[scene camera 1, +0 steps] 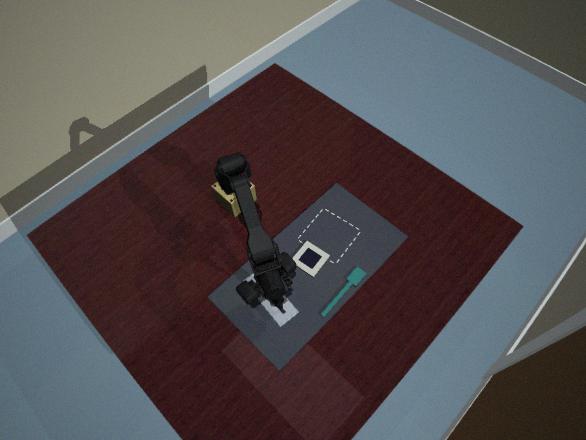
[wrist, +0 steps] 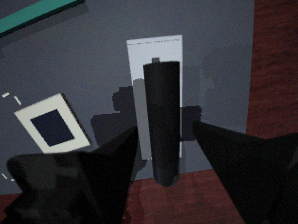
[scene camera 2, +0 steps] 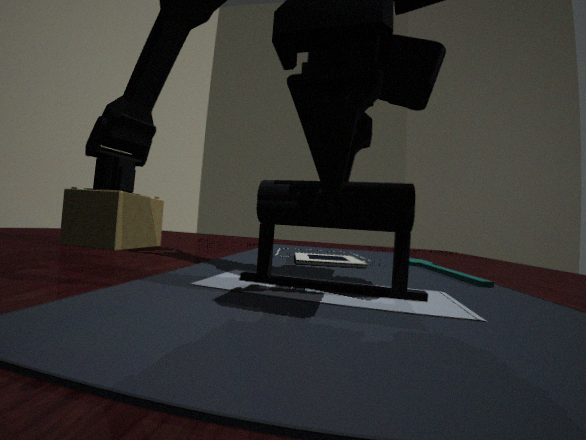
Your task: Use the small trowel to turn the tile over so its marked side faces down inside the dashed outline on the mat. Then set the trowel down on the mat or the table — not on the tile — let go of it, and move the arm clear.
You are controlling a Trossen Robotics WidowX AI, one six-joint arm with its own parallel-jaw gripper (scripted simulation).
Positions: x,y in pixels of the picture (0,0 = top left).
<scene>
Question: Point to a trowel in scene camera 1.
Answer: At 281,309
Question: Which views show the gripper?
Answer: Scene camera 1, the wrist view and scene camera 2: all of them.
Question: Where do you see a tile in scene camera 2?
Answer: At 301,258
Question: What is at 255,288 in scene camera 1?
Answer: The gripper.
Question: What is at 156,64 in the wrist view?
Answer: A trowel.
</scene>
